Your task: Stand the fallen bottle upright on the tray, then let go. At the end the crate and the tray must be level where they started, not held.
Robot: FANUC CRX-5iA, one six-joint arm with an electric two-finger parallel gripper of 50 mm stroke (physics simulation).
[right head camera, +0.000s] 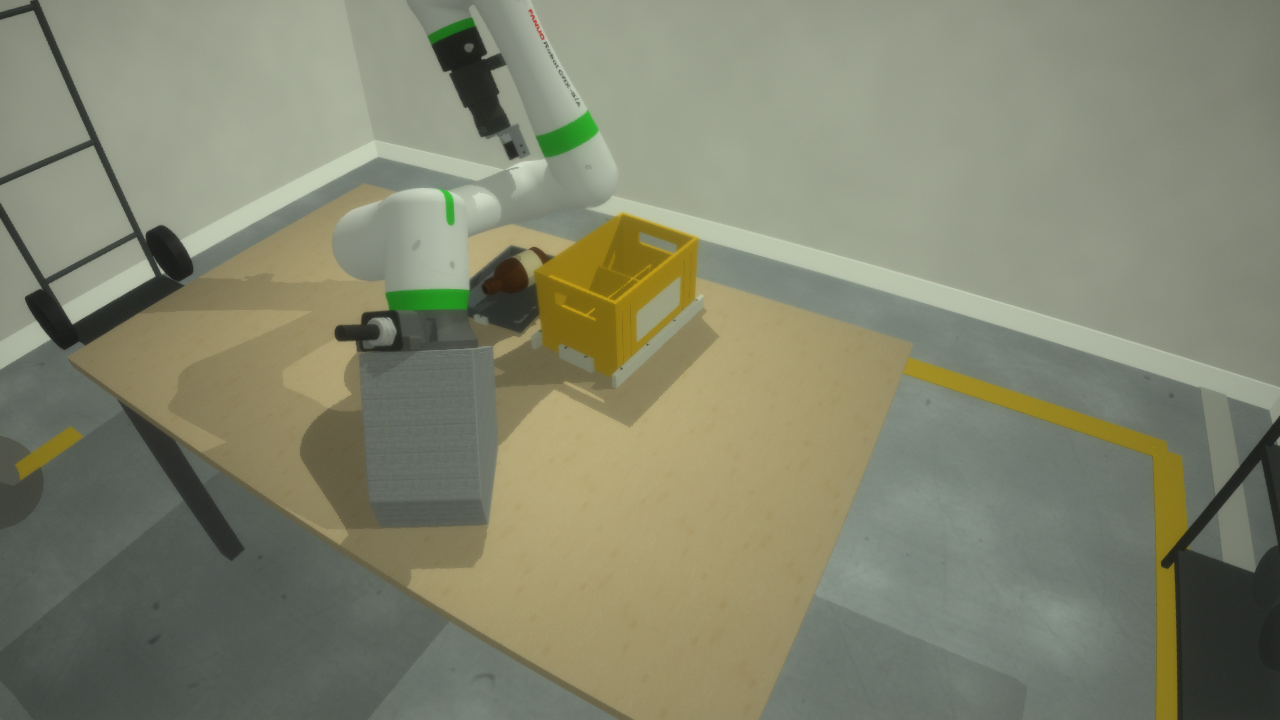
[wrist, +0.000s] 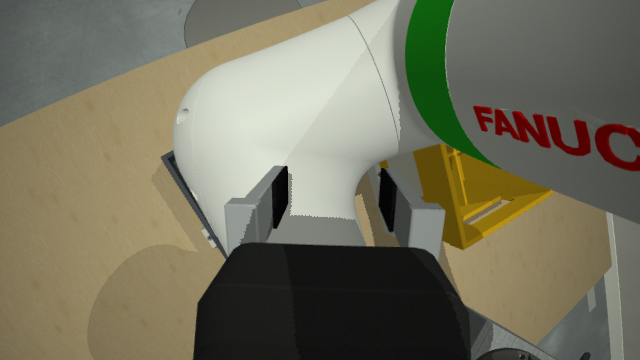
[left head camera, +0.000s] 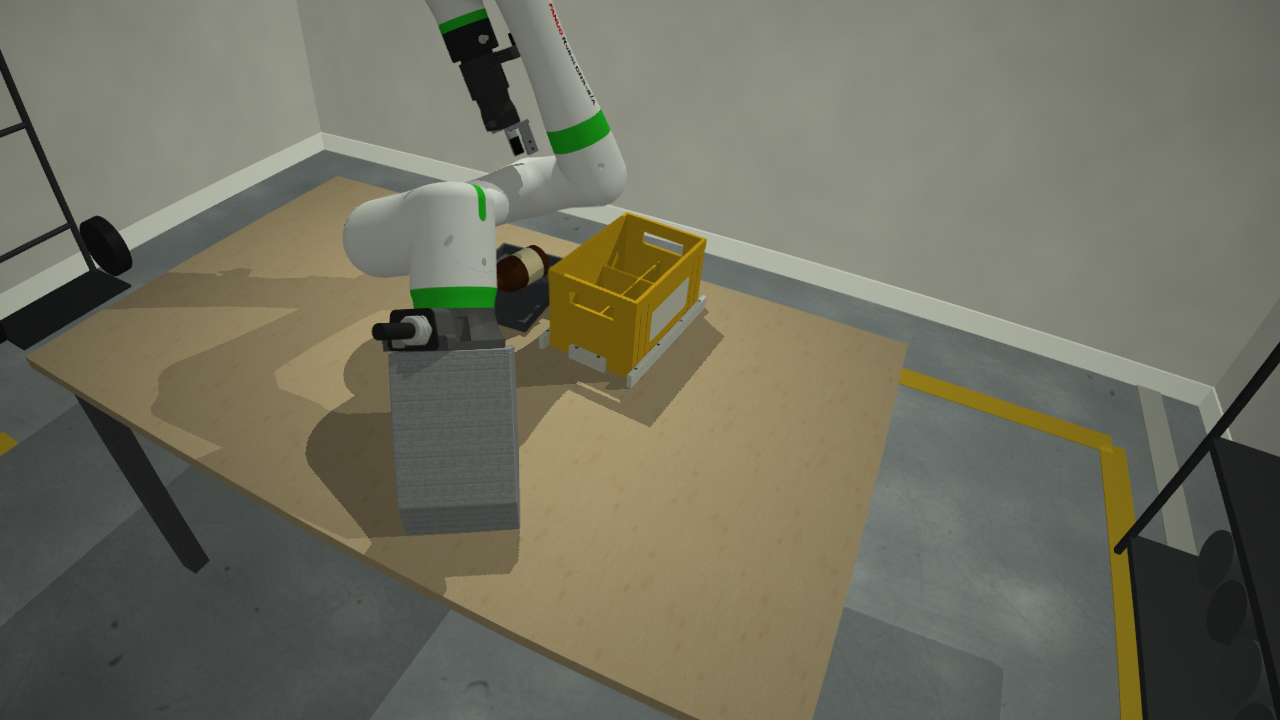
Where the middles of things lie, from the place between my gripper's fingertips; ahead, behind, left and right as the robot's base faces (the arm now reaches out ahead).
Right now my hand is 250 mm above the brown bottle (right head camera: 516, 273) and 50 mm past it. From my hand the other things lie so: dark grey tray (right head camera: 516, 311) (280 mm below, 60 mm behind); yellow crate (right head camera: 607, 295) (270 mm to the right, 210 mm below, 50 mm behind).
